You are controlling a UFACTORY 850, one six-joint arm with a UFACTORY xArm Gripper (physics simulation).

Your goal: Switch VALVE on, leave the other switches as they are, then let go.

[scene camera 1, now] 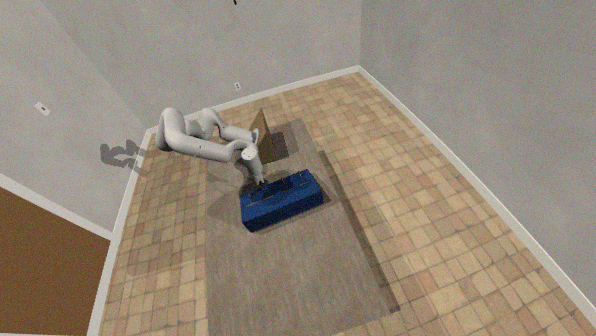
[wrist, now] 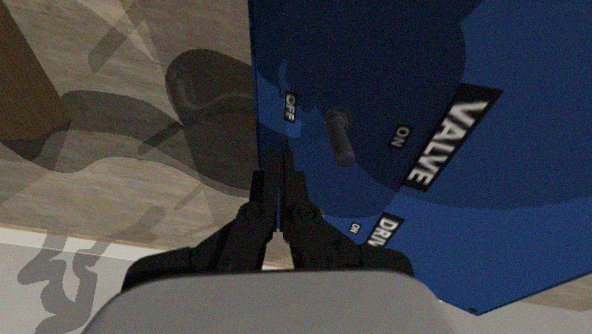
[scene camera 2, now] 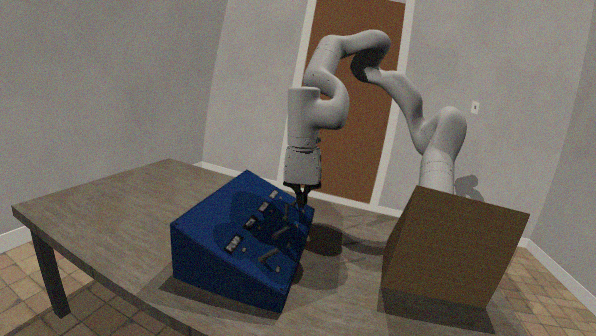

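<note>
The blue switch panel (scene camera 1: pixel 287 207) (scene camera 2: pixel 210 265) (wrist: pixel 525 150) has a sloped face with labelled levers. In the wrist view the VALVE label (wrist: pixel 452 137) is on the right, with its ON label (wrist: pixel 400 136) beside it and its OFF label (wrist: pixel 290 106) near the panel's edge. The grey VALVE lever (wrist: pixel 341 140) stands between ON and OFF; which way it leans is hard to tell. My gripper (scene camera 1: pixel 260 184) (scene camera 2: pixel 300 205) (wrist: pixel 278 168) is shut and empty. Its fingertips are on the OFF side of the lever, with a visible gap between them and it.
The DRIVE label (wrist: pixel 385 230) is partly hidden by the gripper. In scene camera 2, the PUMP-end label (scene camera 2: pixel 233 243) and a lever (scene camera 2: pixel 270 255) are at the panel's near end. A brown box-like board (scene camera 1: pixel 263 137) (scene camera 2: pixel 450 250) stands on the table (scene camera 2: pixel 120 200) near the arm's base.
</note>
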